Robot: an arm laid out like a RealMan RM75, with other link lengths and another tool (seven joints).
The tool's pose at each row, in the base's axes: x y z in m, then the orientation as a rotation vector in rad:
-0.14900 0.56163 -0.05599 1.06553 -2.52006 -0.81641
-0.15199 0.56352 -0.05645 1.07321 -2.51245 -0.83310
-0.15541 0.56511 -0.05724 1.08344 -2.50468 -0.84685
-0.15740 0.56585 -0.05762 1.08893 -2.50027 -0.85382
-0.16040 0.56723 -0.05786 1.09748 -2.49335 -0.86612
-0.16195 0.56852 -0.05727 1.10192 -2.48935 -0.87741
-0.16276 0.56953 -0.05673 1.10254 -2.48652 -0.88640
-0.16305 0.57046 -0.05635 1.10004 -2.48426 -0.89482
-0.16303 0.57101 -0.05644 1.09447 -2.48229 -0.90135
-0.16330 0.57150 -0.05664 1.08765 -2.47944 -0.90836
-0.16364 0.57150 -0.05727 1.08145 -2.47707 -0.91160
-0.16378 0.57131 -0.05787 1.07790 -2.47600 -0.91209
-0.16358 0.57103 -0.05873 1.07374 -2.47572 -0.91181
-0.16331 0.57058 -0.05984 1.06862 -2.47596 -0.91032
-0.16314 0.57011 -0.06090 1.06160 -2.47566 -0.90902
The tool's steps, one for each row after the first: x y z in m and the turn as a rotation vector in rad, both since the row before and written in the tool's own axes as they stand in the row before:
0.00066 0.00248 0.00247 -0.01051 -0.00280 -0.00850
0.00115 0.00234 0.00284 -0.00848 -0.00159 -0.00981
0.00080 0.00130 0.00152 -0.00445 -0.00050 -0.00521
0.00100 0.00231 0.00215 -0.00764 -0.00151 -0.00839
0.00009 0.00194 0.00080 -0.00657 -0.00297 -0.00526
-0.00020 0.00133 0.00038 -0.00571 -0.00240 -0.00214
-0.00049 0.00089 0.00024 -0.00584 -0.00230 0.00016
-0.00042 0.00022 0.00029 -0.00548 -0.00132 0.00267
-0.00018 0.00028 0.00049 -0.00645 -0.00080 0.00344
0.00022 -0.00022 0.00064 -0.00422 0.00068 0.00373
0.00023 -0.00041 0.00044 -0.00160 0.00085 0.00240
0.00006 -0.00082 0.00043 -0.00096 0.00067 0.00299
0.00013 -0.00111 0.00051 -0.00032 0.00095 0.00390
0.00021 -0.00103 0.00051 -0.00112 0.00140 0.00521

